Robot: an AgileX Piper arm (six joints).
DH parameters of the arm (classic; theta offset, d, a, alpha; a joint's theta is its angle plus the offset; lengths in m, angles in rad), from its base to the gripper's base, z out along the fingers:
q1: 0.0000 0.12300 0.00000 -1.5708
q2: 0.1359 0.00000 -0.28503 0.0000
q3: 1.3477 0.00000 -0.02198 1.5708
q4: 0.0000 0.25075 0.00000 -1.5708
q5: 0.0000 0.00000 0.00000 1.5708
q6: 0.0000 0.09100 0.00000 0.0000
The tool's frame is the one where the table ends.
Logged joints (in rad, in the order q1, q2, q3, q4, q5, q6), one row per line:
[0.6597, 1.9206, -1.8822, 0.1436, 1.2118, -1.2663]
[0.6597, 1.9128, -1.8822, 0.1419, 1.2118, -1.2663]
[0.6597, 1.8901, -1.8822, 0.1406, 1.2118, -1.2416]
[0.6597, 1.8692, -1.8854, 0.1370, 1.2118, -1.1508]
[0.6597, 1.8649, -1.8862, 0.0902, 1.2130, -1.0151]
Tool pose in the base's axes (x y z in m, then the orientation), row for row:
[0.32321, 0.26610, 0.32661, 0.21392, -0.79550, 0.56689, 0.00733]
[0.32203, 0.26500, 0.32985, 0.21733, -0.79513, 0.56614, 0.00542]
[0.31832, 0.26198, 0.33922, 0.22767, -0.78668, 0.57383, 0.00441]
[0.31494, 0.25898, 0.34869, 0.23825, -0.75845, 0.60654, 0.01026]
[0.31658, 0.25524, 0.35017, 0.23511, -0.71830, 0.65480, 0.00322]
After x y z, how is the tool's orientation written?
As a quaternion, w x y z.
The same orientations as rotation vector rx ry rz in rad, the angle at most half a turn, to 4 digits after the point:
[-2.2072, 1.5729, 0.0203]
[-2.2022, 1.5680, 0.0150]
[-2.1670, 1.5807, 0.0121]
[-2.0777, 1.6615, 0.0281]
[-1.9709, 1.7967, 0.0088]

